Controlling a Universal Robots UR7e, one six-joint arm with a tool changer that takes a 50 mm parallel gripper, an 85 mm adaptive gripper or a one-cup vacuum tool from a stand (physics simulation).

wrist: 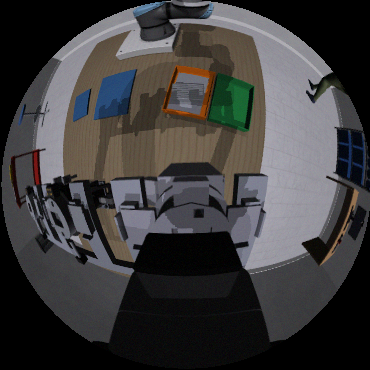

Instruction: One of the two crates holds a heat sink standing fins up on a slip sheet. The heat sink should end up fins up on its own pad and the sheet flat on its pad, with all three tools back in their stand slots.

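Frame: origin at the arm's base, x back, y right, z up, level; centimetres.
Seen in the pictures: arm's base at its link origin: (157, 32).
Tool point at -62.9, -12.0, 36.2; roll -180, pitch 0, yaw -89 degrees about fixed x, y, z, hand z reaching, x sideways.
Offsets run from my tool point to a thing's top centre, as dx, dy, dz. "spot": to the spot under its first point.
The heat sink @(+25.5, +0.2, -37.4) (189, 95) stands fins up in the orange crate @(spot: +17.2, +0.7, -38.8) (185, 114), with parts of the light grey slip sheet @(spot: +31.6, -4.7, -40.4) (200, 80) showing around it. The green crate @(+23.3, -14.8, -36.6) (227, 124) beside it holds no visible object. A large blue pad @(spot: +29.3, +26.5, -39.9) (116, 95) and a small blue pad @(spot: +31.6, +47.3, -39.9) (81, 105) lie to the left. The black wrist housing fills the bottom centre, right at a grey slot of the tool stand (126, 189). No gripper fingers show; whether a tool is on the wrist is hidden.
Dark tools @(spot: +0.6, +15.7, -4.9) (60, 215) crowd the tool stand at the lower left. Grey stand blocks @(spot: +3.5, -5.4, -6.7) (251, 188) rise on both sides of the wrist housing. The robot's base (157, 31) stands at the table's far edge, and a person's legs (320, 87) show at the upper right.
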